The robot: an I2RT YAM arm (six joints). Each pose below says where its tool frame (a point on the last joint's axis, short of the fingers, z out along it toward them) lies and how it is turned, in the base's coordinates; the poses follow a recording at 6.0 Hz.
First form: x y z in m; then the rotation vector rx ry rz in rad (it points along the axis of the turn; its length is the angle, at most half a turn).
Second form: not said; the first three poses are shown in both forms.
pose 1, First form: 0.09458 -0.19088 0.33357 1.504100 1.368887 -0.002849
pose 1, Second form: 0.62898 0.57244 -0.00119 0.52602 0.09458 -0.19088 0.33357
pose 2, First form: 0.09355 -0.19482 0.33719 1.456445 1.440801 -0.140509
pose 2, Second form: 0.60685 0.60033 -0.05855 0.51760 0.09355 -0.19482 0.33719
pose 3, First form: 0.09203 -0.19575 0.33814 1.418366 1.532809 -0.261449
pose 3, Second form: 0.58535 0.63258 -0.10790 0.49555 0.09203 -0.19575 0.33814
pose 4, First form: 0.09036 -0.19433 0.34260 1.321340 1.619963 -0.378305
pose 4, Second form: 0.54325 0.66603 -0.15554 0.48693 0.09036 -0.19433 0.34260
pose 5, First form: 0.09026 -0.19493 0.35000 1.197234 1.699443 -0.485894
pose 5, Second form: 0.49124 0.69731 -0.19937 0.48238 0.09026 -0.19493 0.35000
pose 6, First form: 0.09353 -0.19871 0.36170 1.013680 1.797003 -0.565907
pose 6, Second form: 0.41556 0.73669 -0.23200 0.48039 0.09353 -0.19871 0.36170
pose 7, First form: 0.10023 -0.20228 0.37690 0.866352 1.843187 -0.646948
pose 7, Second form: 0.35533 0.75598 -0.26535 0.48147 0.10023 -0.20228 0.37690
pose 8, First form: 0.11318 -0.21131 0.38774 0.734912 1.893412 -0.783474
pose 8, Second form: 0.29908 0.77054 -0.31884 0.46385 0.11318 -0.21131 0.38774
